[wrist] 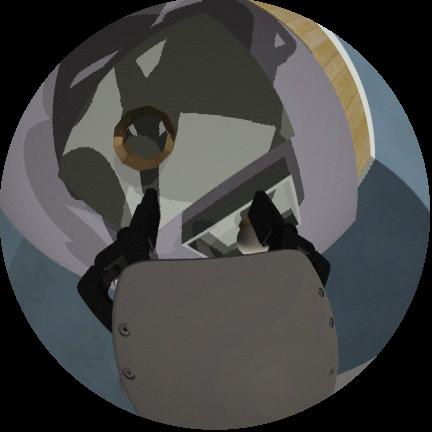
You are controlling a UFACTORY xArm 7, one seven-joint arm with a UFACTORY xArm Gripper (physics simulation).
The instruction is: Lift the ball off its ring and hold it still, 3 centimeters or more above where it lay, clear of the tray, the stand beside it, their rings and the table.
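Frame: origin at the arm's base, x ahead, y right, z down, level; centimetres.
Seen in the pictures: gripper, fingertip midpoint: (206,201).
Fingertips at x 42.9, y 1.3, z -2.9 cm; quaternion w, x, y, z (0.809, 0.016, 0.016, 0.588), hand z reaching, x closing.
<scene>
Offsets run from my fingertips to a thing's top centre. "*": to the spot under its first point. Level surfaces: height alone.
The pale, cream-coloured ball @[dx -5.8, dy +10.9, dz -0.5 cm] (250,241) sits low in the light-rimmed tray @[* dx -4.7, dy +4.5, dz +3.4 cm] (220,222), right of centre in the wrist view. The right finger covers part of it, and the palm cuts off the tray's near part. A bit of brown at the ball's upper edge may be its ring. My gripper (206,201) is open and empty. Its right finger overlaps the ball in the view, and its left finger is well to the left, past the tray's left corner. How high the fingertips are over the tray cannot be told.
A brown, many-sided wooden ring @[* dx +2.2, dy -5.5, dz -0.9 cm] (145,163) lies on a broad grey-green surface @[dz +0.0 cm] (220,160), possibly the stand, up and left of the tray. The pale lilac table @[dz +6.2 cm] (325,150) surrounds both. Dark shadows cross them. Wooden flooring (345,75) shows beyond the table's edge at the upper right.
</scene>
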